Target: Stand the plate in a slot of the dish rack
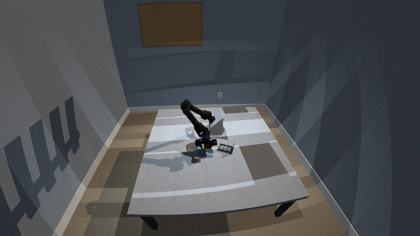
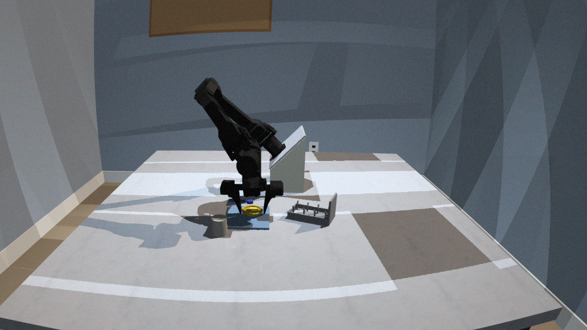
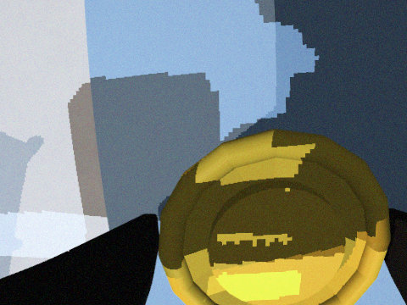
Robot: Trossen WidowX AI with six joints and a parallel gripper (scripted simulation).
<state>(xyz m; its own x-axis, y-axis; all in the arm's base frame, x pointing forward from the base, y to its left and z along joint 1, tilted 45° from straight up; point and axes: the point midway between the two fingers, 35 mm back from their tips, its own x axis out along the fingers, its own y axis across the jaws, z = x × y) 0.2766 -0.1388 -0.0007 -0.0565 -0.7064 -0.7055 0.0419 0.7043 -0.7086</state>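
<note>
Right now my gripper tip is 10 mm short of the blue mat, 10 mm to the left of it and 10 mm above it. Round my gripper tip: blue utensil: 100 mm behind, 30 mm to the right; then yellow plate: 10 mm above; then beige cup: 120 mm ahead, 90 mm to the right, 20 mm above.
</note>
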